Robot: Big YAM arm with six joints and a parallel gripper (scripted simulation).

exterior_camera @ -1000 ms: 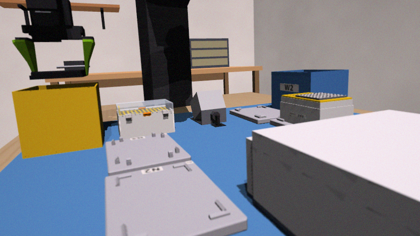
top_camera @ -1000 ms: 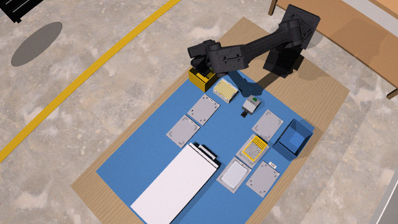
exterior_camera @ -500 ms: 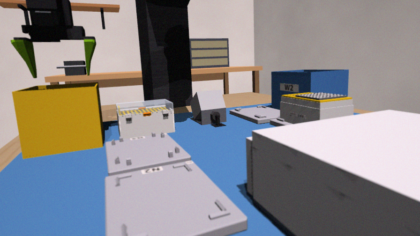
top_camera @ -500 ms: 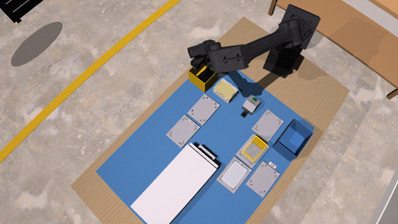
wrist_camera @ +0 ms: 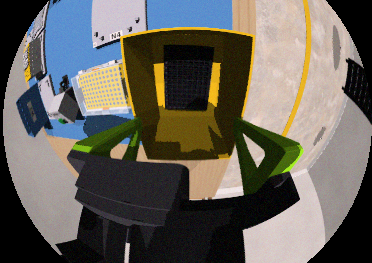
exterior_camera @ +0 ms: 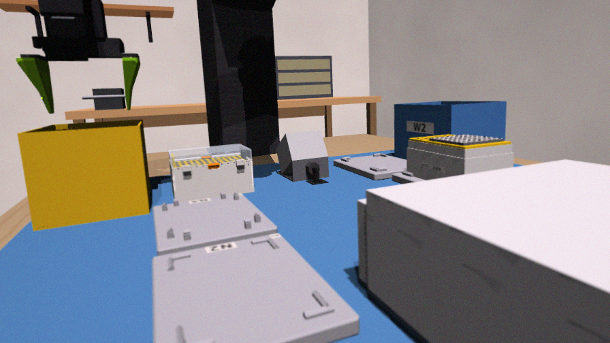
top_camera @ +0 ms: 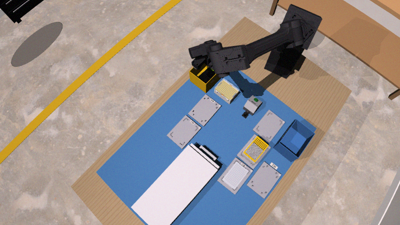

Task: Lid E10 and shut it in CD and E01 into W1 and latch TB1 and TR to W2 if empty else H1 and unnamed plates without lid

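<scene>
Now: the tip rack TR 6 cm ahead of my hand, 53 cm to the left of it and 9 cm below it. The rest, counted from my hand: black plate: 14 cm below; then tip box TB1: 3 cm behind, 16 cm to the left, 11 cm below; then yellow bin W1: 11 cm below.
</scene>
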